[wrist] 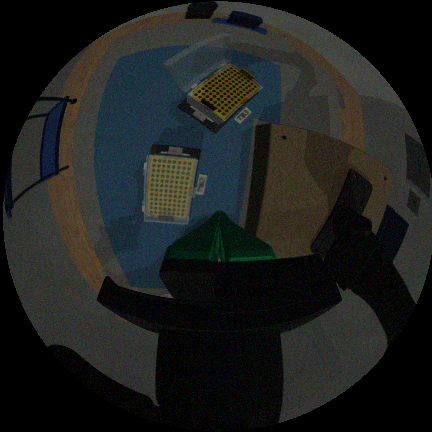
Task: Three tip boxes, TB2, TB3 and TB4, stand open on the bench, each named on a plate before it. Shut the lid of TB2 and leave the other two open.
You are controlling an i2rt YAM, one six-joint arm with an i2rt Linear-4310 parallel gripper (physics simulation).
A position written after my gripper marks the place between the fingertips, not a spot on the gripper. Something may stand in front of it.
In view: my gripper (218,216) and a tip box (160,149).
